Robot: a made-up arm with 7 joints. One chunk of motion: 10 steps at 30 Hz.
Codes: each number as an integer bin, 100 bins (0 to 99) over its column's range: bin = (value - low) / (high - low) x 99, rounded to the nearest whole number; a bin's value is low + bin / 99 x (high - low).
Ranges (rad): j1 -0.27..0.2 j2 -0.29..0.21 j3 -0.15..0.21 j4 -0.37..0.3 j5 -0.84..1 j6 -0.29..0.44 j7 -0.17..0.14
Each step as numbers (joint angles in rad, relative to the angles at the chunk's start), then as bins.
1 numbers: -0.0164 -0.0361 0.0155 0.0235 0.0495 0.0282 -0.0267
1 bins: 53 50 46 58 48 43 46
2 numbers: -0.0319 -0.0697 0.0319 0.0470 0.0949 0.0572 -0.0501
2 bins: 50 44 50 62 50 47 38
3 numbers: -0.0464 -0.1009 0.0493 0.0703 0.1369 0.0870 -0.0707
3 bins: 47 37 55 65 53 51 32
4 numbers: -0.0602 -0.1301 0.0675 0.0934 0.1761 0.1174 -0.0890
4 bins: 44 32 60 68 55 55 26
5 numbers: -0.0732 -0.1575 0.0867 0.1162 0.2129 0.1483 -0.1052
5 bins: 41 26 65 72 57 59 21
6 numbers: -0.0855 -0.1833 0.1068 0.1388 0.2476 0.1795 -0.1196
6 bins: 39 21 71 75 59 64 16
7 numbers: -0.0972 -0.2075 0.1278 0.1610 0.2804 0.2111 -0.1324
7 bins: 36 16 76 78 60 68 12
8 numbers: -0.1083 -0.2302 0.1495 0.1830 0.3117 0.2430 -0.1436
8 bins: 34 12 82 82 62 72 8
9 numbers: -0.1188 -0.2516 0.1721 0.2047 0.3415 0.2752 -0.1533
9 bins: 32 8 89 85 64 77 5
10 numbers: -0.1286 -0.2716 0.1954 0.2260 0.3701 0.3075 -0.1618
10 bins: 30 4 95 88 65 81 3
